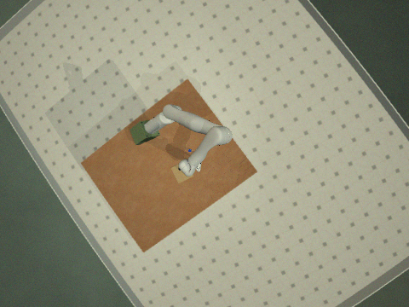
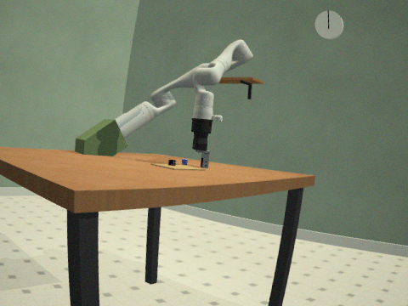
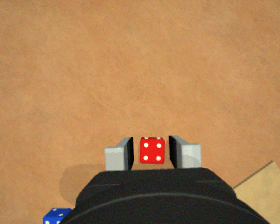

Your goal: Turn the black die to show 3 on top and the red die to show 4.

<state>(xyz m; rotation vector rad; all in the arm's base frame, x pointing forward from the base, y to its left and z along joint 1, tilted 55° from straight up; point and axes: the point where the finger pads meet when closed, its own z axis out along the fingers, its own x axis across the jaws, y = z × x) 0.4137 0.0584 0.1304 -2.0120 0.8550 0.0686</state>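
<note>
The red die is 10 mm below my hand. Round my hand: tan mat: 140 mm to the right, 20 mm below; then blue die: 110 mm behind, 10 mm below; then black die: 30 mm behind, 140 mm to the right.
</note>
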